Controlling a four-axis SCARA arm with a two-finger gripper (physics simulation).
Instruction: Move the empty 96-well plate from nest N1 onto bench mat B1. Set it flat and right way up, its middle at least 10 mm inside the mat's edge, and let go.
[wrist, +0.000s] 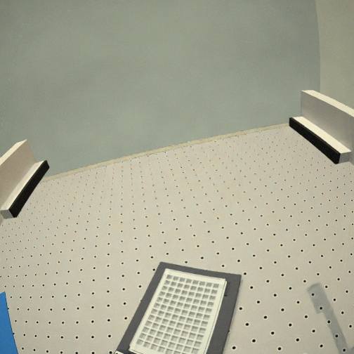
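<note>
The 96-well plate (179, 312), pale with a grid of square wells, sits in a dark grey nest (228, 310) at the bottom middle of the wrist view. The lower end of both is cut off by the view's edge. My gripper (162, 124) is open, with its two black-padded fingers far apart at the left and right edges of the view. Nothing is between the fingers, and the plate shows below and between them in the picture, apart from both. A bench mat marked B1 cannot be made out.
A perforated pale bench top (100, 240) runs back to a straight far edge, with a grey-green surface beyond it. Part of a blue object (6, 327) shows at the lower left edge. A grey shadow falls on the bench at the lower right.
</note>
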